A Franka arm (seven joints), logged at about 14 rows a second.
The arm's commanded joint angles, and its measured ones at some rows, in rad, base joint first. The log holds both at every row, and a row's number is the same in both.
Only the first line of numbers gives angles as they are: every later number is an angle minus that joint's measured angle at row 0.
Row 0, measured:
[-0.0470 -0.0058 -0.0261 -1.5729 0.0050 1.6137 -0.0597]
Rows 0 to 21, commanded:
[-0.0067 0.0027 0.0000 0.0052 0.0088 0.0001 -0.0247]
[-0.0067 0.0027 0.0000 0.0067 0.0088 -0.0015 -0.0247]
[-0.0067 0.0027 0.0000 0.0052 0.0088 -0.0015 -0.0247]
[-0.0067 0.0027 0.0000 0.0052 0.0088 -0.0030 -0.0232]
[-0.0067 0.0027 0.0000 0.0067 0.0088 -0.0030 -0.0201]
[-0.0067 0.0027 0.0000 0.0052 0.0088 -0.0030 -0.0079]
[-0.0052 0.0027 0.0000 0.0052 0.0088 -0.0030 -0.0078]
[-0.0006 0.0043 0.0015 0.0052 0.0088 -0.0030 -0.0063]
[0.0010 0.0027 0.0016 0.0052 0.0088 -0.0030 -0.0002]
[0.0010 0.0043 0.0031 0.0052 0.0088 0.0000 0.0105]
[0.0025 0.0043 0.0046 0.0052 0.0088 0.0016 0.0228]
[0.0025 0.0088 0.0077 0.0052 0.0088 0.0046 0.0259]
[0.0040 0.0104 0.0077 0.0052 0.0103 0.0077 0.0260]
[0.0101 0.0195 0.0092 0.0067 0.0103 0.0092 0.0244]
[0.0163 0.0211 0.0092 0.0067 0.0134 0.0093 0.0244]
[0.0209 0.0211 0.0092 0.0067 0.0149 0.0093 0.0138]
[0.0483 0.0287 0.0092 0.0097 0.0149 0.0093 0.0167]
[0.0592 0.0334 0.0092 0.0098 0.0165 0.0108 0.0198]
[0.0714 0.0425 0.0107 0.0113 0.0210 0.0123 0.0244]
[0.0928 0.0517 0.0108 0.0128 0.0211 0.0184 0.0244]
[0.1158 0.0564 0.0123 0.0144 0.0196 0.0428 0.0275]
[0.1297 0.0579 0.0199 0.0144 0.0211 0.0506 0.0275]
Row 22, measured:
[0.0960 0.0431 0.0161 -0.0001 0.0076 0.0285 0.0081]
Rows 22 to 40, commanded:
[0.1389 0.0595 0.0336 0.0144 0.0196 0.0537 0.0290]
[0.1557 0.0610 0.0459 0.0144 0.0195 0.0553 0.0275]
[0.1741 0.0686 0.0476 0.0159 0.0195 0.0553 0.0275]
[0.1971 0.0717 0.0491 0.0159 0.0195 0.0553 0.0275]
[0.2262 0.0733 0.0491 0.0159 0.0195 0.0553 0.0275]
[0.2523 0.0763 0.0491 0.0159 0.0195 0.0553 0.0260]
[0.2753 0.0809 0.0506 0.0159 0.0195 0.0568 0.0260]
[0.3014 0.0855 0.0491 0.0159 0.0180 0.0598 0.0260]
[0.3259 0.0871 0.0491 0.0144 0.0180 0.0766 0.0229]
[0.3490 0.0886 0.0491 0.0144 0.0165 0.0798 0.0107]
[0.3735 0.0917 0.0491 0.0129 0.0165 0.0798 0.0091]
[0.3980 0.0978 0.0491 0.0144 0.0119 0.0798 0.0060]
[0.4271 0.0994 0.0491 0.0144 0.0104 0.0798 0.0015]
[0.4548 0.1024 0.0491 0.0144 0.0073 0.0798 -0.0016]
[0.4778 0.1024 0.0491 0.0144 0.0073 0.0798 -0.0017]
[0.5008 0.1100 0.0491 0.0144 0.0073 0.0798 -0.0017]
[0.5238 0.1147 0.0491 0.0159 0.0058 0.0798 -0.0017]
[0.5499 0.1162 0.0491 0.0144 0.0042 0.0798 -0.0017]
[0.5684 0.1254 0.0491 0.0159 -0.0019 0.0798 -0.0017]
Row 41, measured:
[0.5250 0.1043 0.0608 0.0002 0.0086 0.0748 0.0125]
